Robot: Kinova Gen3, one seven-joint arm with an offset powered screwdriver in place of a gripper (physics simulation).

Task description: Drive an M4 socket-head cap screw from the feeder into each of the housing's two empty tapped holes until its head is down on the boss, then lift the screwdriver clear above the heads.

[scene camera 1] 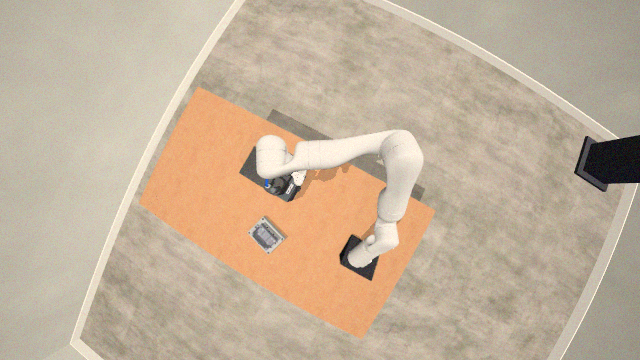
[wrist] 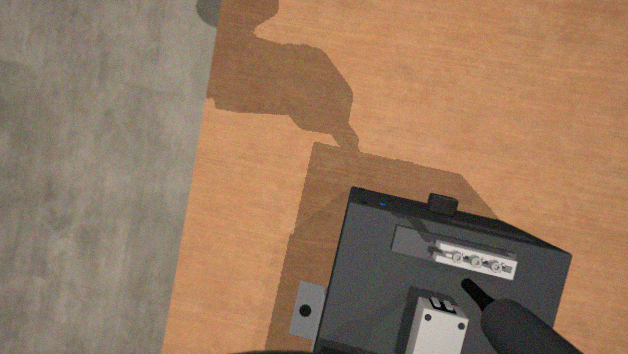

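Note:
The dark screw feeder [scene camera 1: 250, 162] [wrist: 360, 280] stands on the table. In the wrist view its pale rail [wrist: 509, 274] holds three socket-head screws [wrist: 476, 261] in a row. My screwdriver [wrist: 466, 284] is over the feeder's top, with its dark tip beside the rail, apart from the screws in the picture; its height is hard to judge. The tip looks bare, with no screw on it. In the scene view the arm and tool body cover part of the feeder and hide the tip. The grey housing [scene camera 1: 266, 235] lies on the table; its holes are too small to make out, and it does not show in the wrist view.
A pale block [wrist: 440, 327] stands on the feeder's top and a grey tab [wrist: 306, 300] sticks out from its side. The arm's black base plate [scene camera 1: 367, 272] sits at the right part of the orange table [scene camera 1: 210, 200]. A dark post [scene camera 1: 617, 160] stands at the far right.

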